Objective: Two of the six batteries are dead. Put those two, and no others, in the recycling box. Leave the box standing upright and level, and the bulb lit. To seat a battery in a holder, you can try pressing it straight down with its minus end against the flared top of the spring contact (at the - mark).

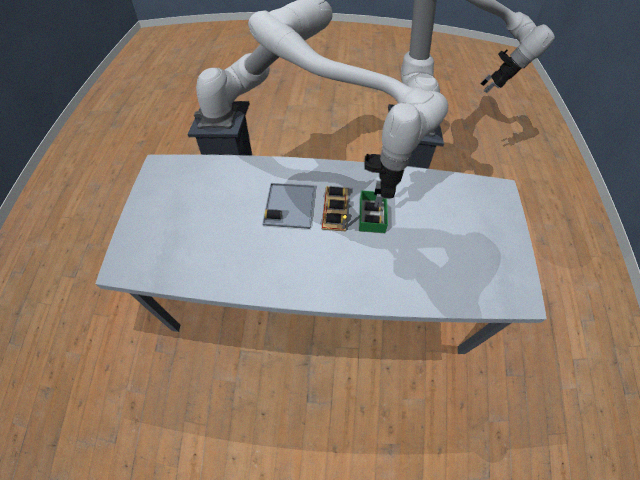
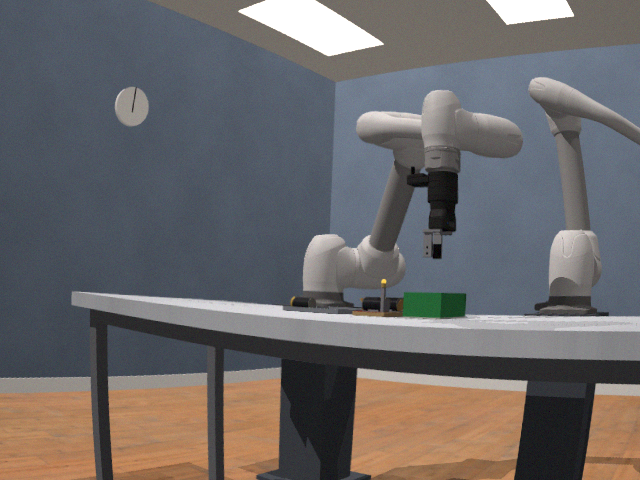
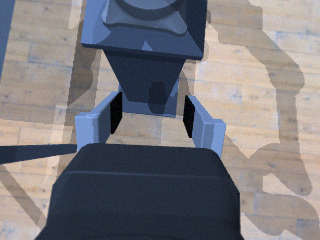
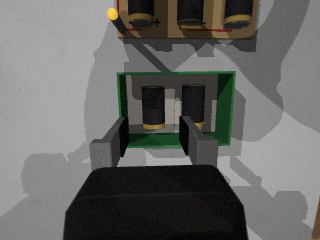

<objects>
A green recycling box shows in image 1, in image 2 [415,305] and in image 4; in image 3 it is out of frame. The same spot on the green recycling box: [image 1: 369,196] is [image 4: 223,96].
</objects>
